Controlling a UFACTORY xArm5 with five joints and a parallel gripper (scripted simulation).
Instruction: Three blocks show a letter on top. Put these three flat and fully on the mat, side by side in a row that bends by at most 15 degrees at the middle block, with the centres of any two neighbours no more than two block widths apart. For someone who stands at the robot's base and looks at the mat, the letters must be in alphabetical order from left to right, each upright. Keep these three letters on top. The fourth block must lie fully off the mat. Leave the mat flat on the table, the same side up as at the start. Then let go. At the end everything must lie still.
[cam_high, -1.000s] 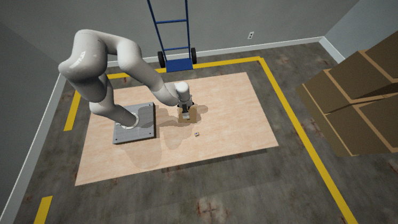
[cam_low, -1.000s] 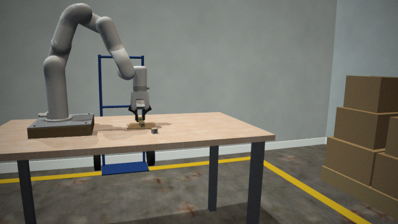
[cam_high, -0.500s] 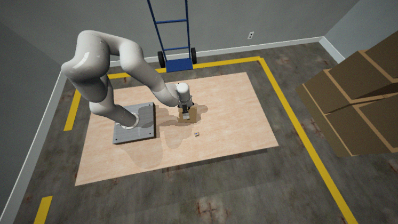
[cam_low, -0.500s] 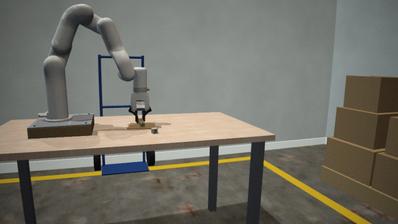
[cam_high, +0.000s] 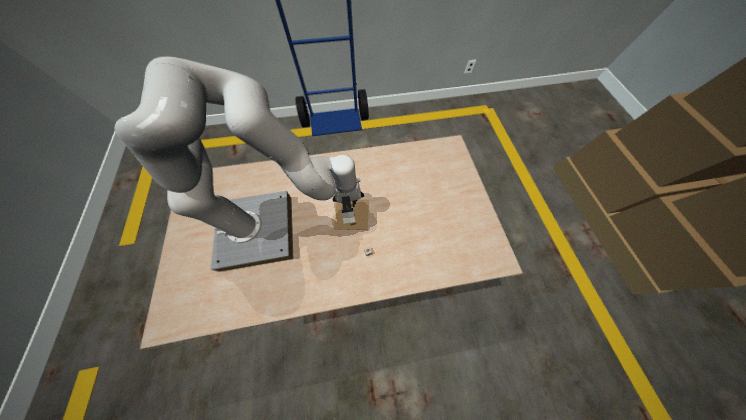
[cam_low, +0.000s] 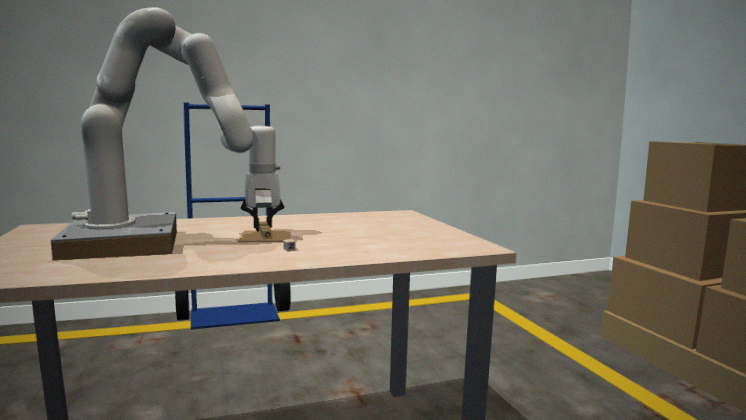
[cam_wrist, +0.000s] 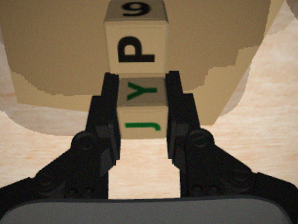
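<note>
The tan mat is 4 cm to the right of my hand and 3 cm below it. The rest, counted from my hand: block (8 cm to the right, 1 cm below).
</note>
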